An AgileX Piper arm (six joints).
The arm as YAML. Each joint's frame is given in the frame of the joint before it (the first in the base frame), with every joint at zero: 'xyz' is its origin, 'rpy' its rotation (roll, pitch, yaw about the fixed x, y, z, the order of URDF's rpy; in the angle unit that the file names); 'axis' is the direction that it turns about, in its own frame. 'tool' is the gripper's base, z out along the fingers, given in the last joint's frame.
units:
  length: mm
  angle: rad
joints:
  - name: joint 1
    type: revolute
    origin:
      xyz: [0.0, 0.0, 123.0]
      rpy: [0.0, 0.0, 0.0]
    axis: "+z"
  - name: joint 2
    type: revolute
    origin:
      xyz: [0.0, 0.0, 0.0]
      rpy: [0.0, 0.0, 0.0]
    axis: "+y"
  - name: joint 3
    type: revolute
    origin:
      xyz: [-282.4, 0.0, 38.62]
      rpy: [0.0, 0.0, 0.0]
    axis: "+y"
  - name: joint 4
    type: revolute
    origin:
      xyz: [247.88, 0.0, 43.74]
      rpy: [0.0, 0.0, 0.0]
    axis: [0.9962, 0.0, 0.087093]
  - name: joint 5
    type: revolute
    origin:
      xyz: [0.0, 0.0, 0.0]
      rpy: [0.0, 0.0, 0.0]
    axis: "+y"
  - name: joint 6
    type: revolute
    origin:
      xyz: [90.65, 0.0, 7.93]
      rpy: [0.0, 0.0, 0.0]
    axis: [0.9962, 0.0, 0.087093]
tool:
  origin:
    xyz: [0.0, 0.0, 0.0]
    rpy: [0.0, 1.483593, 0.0]
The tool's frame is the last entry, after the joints.
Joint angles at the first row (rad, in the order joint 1, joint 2, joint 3, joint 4, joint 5, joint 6):
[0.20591, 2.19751, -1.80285, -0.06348, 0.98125, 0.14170]
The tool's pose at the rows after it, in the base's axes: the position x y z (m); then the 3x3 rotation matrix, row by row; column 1 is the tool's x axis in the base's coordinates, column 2 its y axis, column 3 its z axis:
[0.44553 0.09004 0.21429], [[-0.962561 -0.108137 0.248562], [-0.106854 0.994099 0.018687], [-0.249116 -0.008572 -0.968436]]
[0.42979 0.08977 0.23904], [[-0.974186 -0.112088 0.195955], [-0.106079 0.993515 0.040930], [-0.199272 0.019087 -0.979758]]
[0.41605 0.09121 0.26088], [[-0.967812 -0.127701 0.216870], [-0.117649 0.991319 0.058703], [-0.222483 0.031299 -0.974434]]
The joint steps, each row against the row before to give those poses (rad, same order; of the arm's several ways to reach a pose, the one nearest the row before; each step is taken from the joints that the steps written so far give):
[0.00001, -0.06392, -0.00121, 0.02656, 0.09765, -0.03186]
[-0.00001, -0.05867, -0.00302, 0.03692, 0.10972, -0.01435]
[0.00746, -0.06865, 0.02795, 0.01226, 0.01594, -0.00980]

